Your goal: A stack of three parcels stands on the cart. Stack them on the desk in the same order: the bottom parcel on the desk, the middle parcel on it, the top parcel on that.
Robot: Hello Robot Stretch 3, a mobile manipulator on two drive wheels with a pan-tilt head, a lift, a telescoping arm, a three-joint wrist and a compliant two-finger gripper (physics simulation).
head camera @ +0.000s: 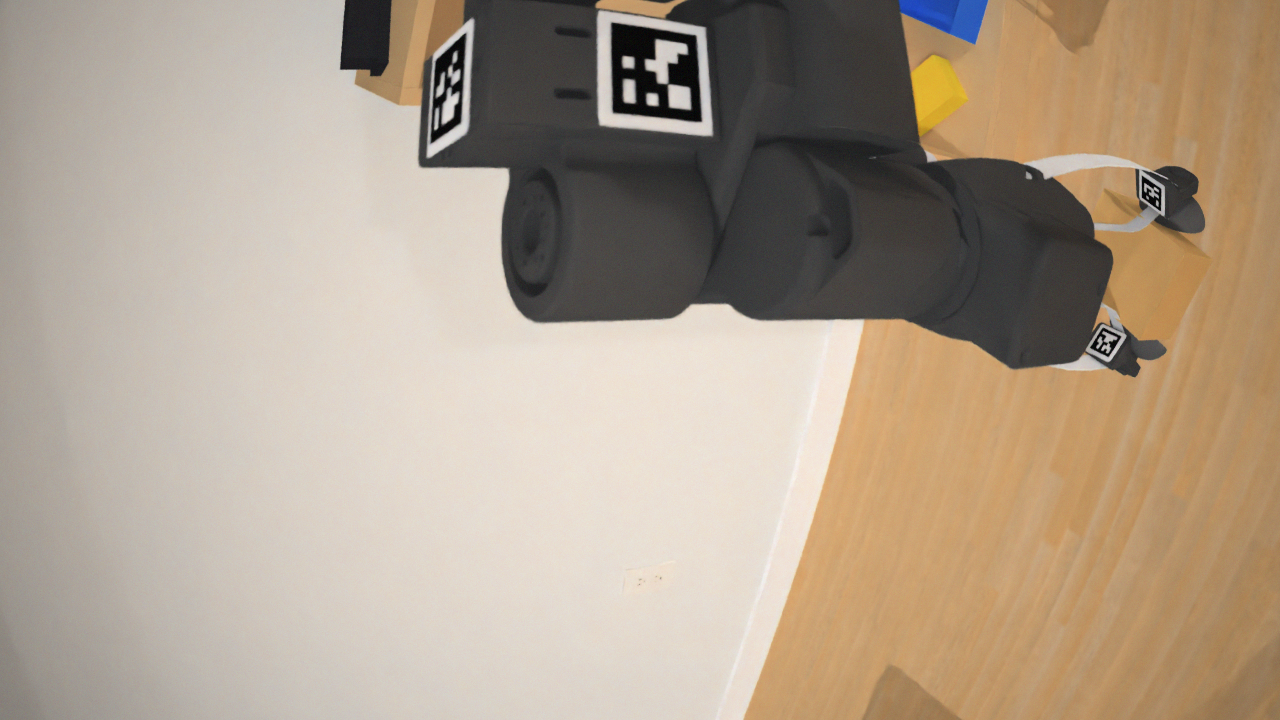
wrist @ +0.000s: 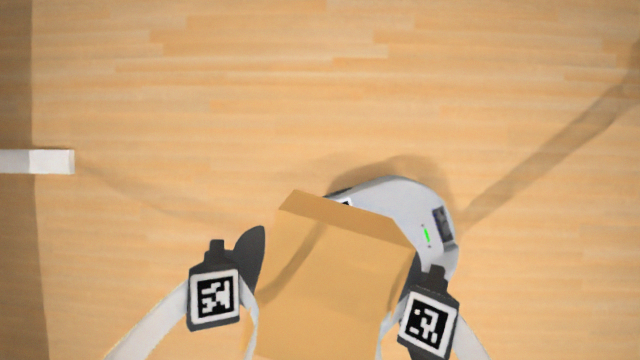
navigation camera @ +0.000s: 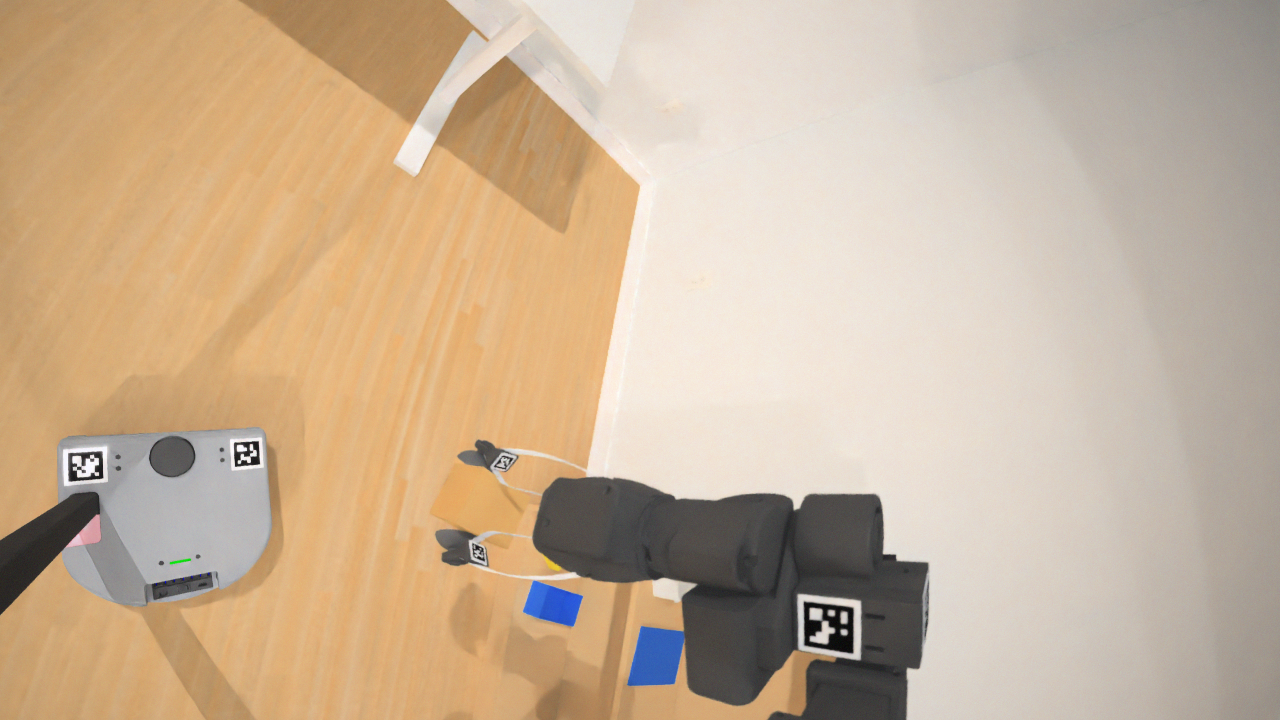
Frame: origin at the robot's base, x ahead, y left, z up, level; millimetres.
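Seen in the pictures: gripper, between the fingertips: (navigation camera: 456, 499); robot's base, origin of its link: (navigation camera: 173, 454).
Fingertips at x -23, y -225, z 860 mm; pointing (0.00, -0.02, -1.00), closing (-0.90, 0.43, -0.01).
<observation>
Pixels of each thing's middle, then the offset from my fingertips to it.
- tan box-shaped parcel, middle of its body: (wrist: 325, 275) (head camera: 1140, 265) (navigation camera: 480, 505) dx -3, dy -3, dz +34 mm
- blue block, middle of its body: (navigation camera: 553, 604) dx -545, dy -696, dz -723 mm
- blue panel, middle of its body: (navigation camera: 658, 656) dx -594, dy -679, dz -308 mm
- yellow block, middle of its body: (head camera: 927, 95) dx -373, dy -776, dz -738 mm
My gripper (head camera: 1159, 275) (navigation camera: 462, 499) (wrist: 326, 259) is shut on a tan box-shaped parcel (head camera: 1149, 286) (navigation camera: 487, 503) (wrist: 325, 300). One dark fingertip is on each side of the parcel, and it hangs tilted above the wooden floor, with the folded wrist beside it. In the wrist view it partly covers the robot's base. Part of the white desk shows by its leg (navigation camera: 429, 129) (wrist: 52, 161), at the top of the navigation view and at the left of the wrist view. The cart and the other two parcels cannot be made out.
The grey robot base (navigation camera: 192, 510) (wrist: 400, 200) stands on the floor. A blue block (navigation camera: 552, 603), a blue panel (navigation camera: 656, 656) and a yellow block (head camera: 938, 94) are near the arm. A wall (head camera: 358, 447) (navigation camera: 1029, 358) runs alongside.
</observation>
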